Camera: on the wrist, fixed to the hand. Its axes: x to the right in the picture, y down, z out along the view.
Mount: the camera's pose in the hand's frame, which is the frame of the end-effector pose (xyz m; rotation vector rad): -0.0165 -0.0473 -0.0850 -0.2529 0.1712 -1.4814
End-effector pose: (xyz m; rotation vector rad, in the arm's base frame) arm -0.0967 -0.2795 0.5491 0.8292 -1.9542 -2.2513
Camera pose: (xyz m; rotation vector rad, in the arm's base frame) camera -0.0325 -0.3408 0.5060 -1.7089 0.4924 1.5150
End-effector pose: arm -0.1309 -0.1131 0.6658 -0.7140 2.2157 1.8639
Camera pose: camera -0.0798 -0.1958 0.6487 -1.8510 0.7949 1.1837
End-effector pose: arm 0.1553 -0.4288 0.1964 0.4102 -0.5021 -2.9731
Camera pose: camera 0.1924 -0.4082 0.1073 -0.6486 -0.2010 1.7479
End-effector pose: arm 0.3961 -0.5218 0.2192 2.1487 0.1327 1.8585
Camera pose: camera 0.3160 -0.4673 0.2005 1.0221 1.0859 0.9957
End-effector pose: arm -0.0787 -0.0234 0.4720 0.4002 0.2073 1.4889
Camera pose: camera -0.0683 -0.0301 0.3741 -0.1316 0.3372 0.0693
